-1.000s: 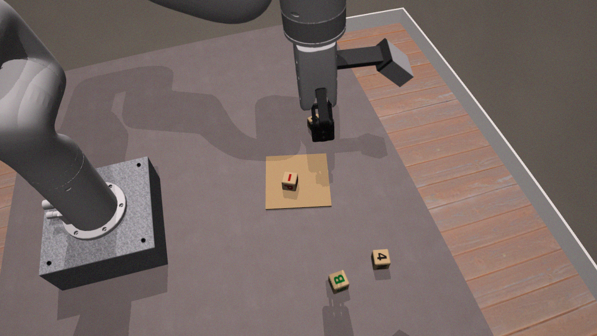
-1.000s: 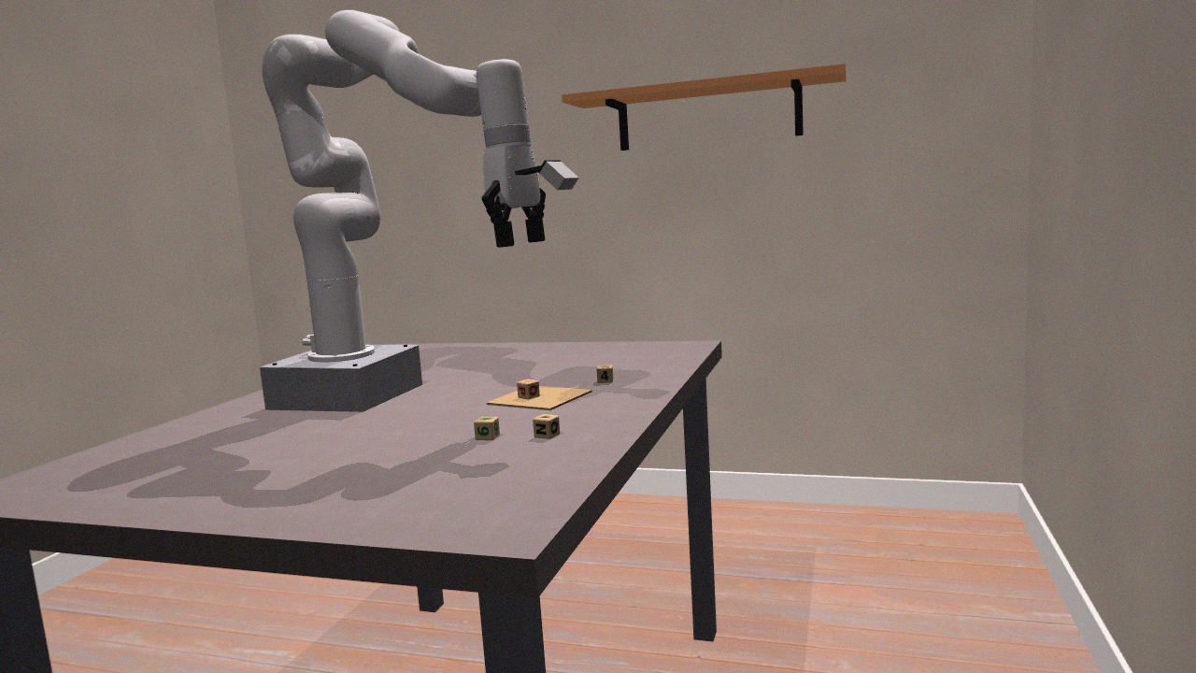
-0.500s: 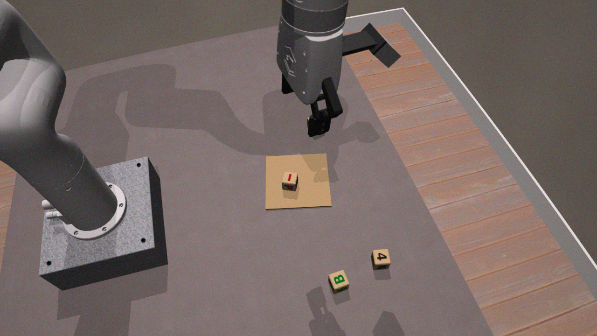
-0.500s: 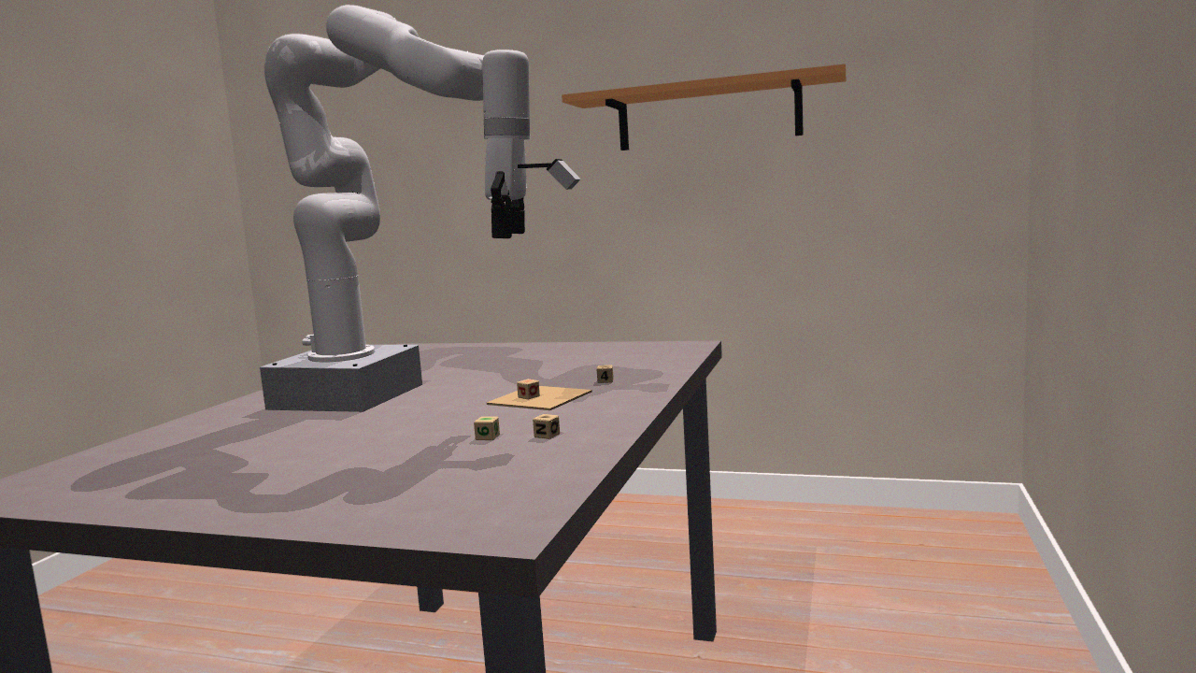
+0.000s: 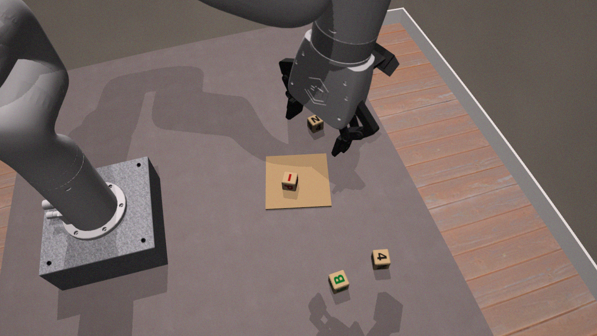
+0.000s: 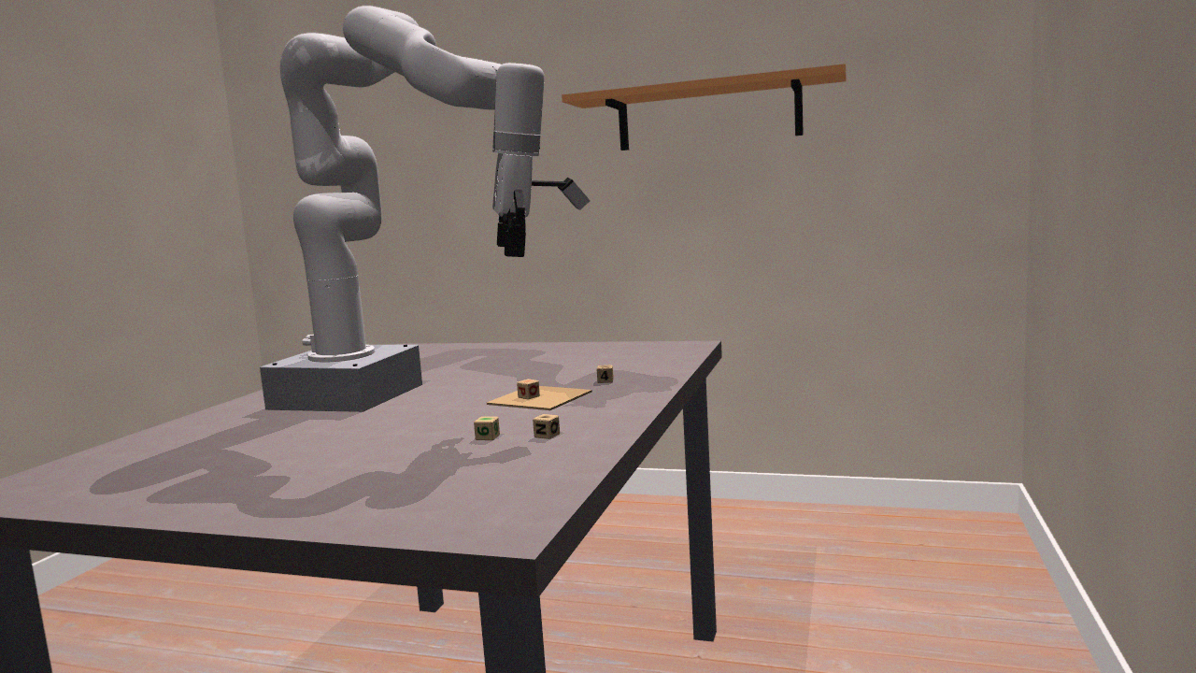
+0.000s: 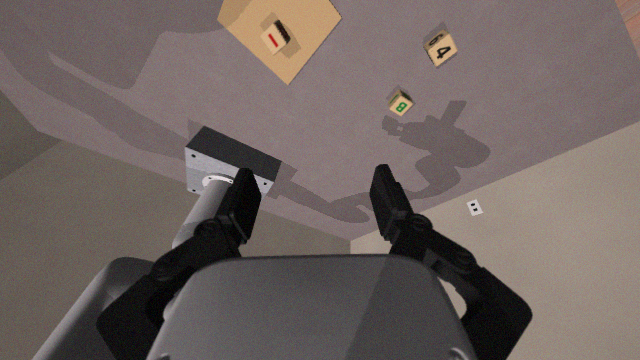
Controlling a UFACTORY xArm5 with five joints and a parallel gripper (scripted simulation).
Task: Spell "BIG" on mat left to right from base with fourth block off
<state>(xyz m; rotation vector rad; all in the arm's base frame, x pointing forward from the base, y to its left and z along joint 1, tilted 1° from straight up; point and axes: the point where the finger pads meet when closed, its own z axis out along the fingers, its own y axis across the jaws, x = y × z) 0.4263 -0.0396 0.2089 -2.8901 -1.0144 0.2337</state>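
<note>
Now: the G block 110 mm ahead of my hand, 110 mm to the right of it and 270 mm below it. The rest, counted from my hand: tan mat: 20 mm behind, 100 mm to the left, 280 mm below; then B block: 20 mm ahead, 140 mm to the right, 270 mm below.
</note>
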